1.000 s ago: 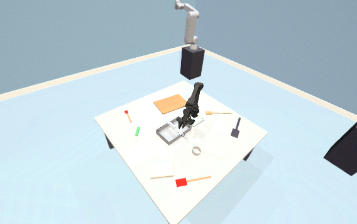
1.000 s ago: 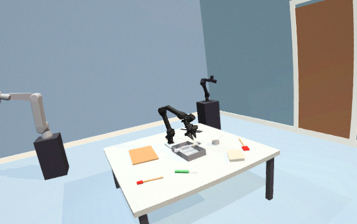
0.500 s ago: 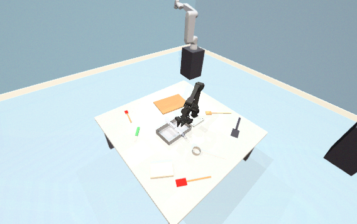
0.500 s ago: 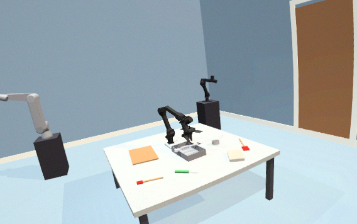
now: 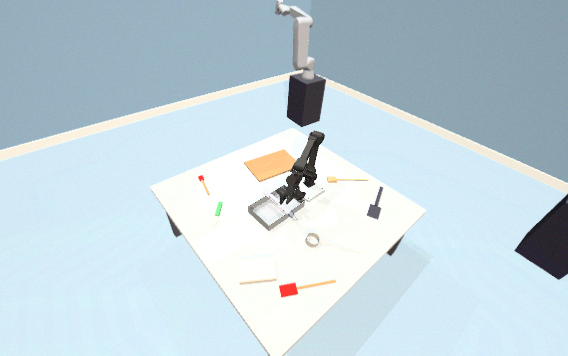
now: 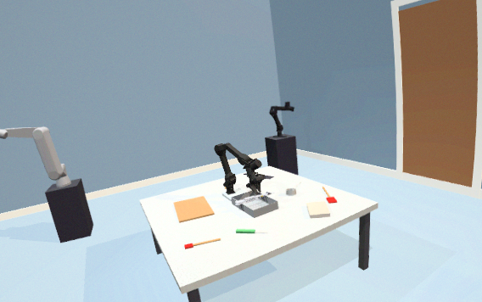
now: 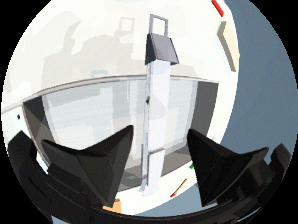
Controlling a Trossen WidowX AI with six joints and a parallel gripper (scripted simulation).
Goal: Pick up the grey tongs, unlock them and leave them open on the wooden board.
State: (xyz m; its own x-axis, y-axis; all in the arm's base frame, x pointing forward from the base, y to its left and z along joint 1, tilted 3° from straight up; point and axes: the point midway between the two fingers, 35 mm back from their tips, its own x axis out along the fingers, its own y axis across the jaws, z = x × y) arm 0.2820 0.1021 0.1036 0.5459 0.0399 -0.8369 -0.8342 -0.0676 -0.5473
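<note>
My gripper tip is now 50 mm to the left of the roasting tin, 50 mm above it and 10 mm short of it. Also, from my gripper tip: pale block (340 mm ahead, 240 mm to the left, 70 mm below); then green-handled tool (340 mm ahead, 210 mm to the right, 70 mm below); then red spatula (440 mm to the left, 210 mm ahead, 80 mm below).
</note>
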